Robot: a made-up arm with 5 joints. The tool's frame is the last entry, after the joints.
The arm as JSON. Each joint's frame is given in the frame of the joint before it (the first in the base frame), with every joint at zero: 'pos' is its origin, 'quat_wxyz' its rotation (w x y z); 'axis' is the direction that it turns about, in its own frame. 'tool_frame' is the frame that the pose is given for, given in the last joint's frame.
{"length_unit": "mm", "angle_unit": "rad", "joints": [
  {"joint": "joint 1", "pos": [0.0, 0.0, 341.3], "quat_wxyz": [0.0, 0.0, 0.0, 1.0], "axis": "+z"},
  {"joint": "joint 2", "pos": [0.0, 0.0, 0.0], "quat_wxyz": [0.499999, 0.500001, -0.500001, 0.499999], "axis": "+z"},
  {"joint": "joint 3", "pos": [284.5, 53.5, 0.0], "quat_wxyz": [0.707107, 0.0, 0.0, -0.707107], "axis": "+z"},
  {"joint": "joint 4", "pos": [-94.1, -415.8, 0.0], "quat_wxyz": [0.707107, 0.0, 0.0, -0.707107], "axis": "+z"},
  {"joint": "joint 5", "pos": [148.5, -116.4, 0.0], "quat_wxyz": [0.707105, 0.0, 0.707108, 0.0], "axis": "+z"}
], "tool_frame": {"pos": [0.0, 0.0, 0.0], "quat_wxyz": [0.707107, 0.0, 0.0, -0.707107]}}
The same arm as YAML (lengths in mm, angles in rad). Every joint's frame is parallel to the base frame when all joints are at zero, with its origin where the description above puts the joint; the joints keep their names.
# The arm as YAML. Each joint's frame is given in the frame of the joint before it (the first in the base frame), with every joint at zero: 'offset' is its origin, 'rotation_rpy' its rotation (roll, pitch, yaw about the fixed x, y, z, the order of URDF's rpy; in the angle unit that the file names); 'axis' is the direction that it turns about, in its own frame. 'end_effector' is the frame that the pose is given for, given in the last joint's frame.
length_unit: mm
angle_unit: rad
chain:
  - id: joint 1
    offset: [0.0, 0.0, 341.3]
    rotation_rpy: [0.0, 0.0, 0.0]
    axis: "+z"
  - id: joint 2
    offset: [0.0, 0.0, 0.0]
    rotation_rpy: [0.0, 0.0, 0.0]
    axis: "+y"
  - id: joint 3
    offset: [53.5, 0.0, 284.5]
    rotation_rpy: [0.0, 0.0, 0.0]
    axis: "+y"
  - id: joint 4
    offset: [94.1, 0.0, -415.8]
    rotation_rpy: [0.0, 0.0, 0.0]
    axis: "+y"
  - id: joint 5
    offset: [116.4, 0.0, -148.5]
    rotation_rpy: [0.0, 0.0, 0.0]
    axis: "-z"
end_effector:
  offset: [0.0, 0.0, 0.0]
  rotation_rpy: [3.1416, 0.0, 0.0]

